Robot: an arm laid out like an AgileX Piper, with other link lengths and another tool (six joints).
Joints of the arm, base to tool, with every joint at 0 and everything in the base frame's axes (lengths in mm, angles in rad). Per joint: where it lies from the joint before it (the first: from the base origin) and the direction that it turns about. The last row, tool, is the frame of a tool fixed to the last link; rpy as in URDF.
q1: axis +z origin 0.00 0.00 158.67
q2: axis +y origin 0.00 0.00 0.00
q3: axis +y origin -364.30 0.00 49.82
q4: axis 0.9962 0 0.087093 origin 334.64 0.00 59.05
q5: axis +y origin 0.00 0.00 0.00
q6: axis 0.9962 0 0.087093 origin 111.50 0.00 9.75
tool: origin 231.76 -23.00 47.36 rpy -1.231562 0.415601 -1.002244
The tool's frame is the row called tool.
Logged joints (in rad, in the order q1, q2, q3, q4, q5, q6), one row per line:
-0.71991, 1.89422, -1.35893, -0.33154, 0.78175, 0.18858
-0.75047, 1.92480, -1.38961, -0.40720, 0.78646, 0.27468
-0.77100, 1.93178, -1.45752, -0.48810, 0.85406, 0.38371
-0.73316, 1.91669, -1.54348, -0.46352, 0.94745, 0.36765
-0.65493, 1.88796, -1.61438, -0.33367, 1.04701, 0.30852
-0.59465, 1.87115, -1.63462, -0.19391, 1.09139, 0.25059
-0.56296, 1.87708, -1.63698, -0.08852, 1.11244, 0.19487
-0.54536, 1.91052, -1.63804, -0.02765, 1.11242, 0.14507
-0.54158, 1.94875, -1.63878, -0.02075, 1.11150, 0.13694
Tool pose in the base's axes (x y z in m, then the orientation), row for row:
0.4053, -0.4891, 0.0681, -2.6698, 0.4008, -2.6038
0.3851, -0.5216, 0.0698, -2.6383, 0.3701, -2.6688
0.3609, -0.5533, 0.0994, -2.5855, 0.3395, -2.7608
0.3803, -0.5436, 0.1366, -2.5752, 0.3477, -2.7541
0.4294, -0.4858, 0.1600, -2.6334, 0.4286, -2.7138
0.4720, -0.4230, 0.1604, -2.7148, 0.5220, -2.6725
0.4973, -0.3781, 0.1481, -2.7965, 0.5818, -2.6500
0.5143, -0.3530, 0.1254, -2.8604, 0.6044, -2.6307
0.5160, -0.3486, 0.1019, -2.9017, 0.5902, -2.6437
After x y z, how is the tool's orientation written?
As angles about the fixed x, y, z axes (roll, pitch, yaw), in radians.
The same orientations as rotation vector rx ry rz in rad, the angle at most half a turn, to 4 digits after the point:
-0.5679, 2.5381, -0.4618
-0.4907, 2.5750, -0.5396
-0.3720, 2.6110, -0.6529
-0.3732, 2.5979, -0.6599
-0.4037, 2.5429, -0.5336
-0.4430, 2.4803, -0.3740
-0.4794, 2.4446, -0.2393
-0.5220, 2.4328, -0.1446
-0.5296, 2.4567, -0.1053

